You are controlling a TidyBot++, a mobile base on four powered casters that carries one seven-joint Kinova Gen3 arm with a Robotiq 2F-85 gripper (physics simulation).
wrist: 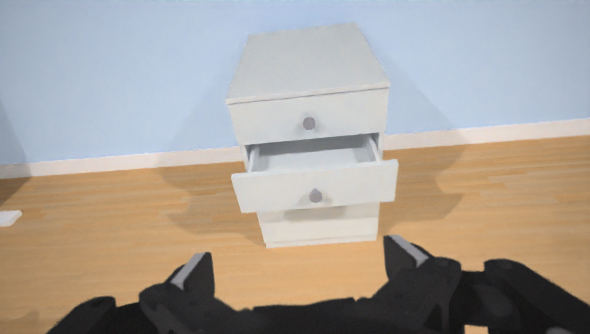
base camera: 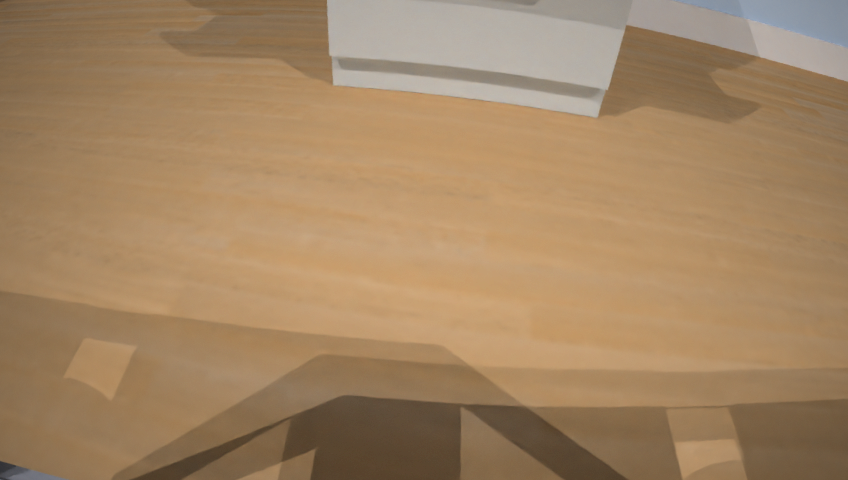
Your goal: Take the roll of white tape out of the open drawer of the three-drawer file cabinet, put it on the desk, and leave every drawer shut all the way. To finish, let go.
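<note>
The white three-drawer file cabinet [base camera: 470, 38] [wrist: 310, 62] stands against the wall, facing me, and only its lower front shows in the base view. Its middle drawer [wrist: 356, 185] is pulled part of the way out; the visible part of its inside shows no tape, and the front panel hides the nearer part. The top drawer [wrist: 270, 122] is shut and the bottom drawer [wrist: 362, 215] looks shut, partly below the open one. The roll of white tape and the desk top do not show. My gripper [wrist: 299, 262] is open and empty, in front of the cabinet and apart from it.
A blue wall [wrist: 125, 65] with a white baseboard [wrist: 110, 162] runs behind the cabinet. A flat white piece [wrist: 9, 218] lies on the wooden floor [base camera: 386, 226] [wrist: 100, 250] at the left edge of the wrist view. Shadows fall on both sides of the cabinet.
</note>
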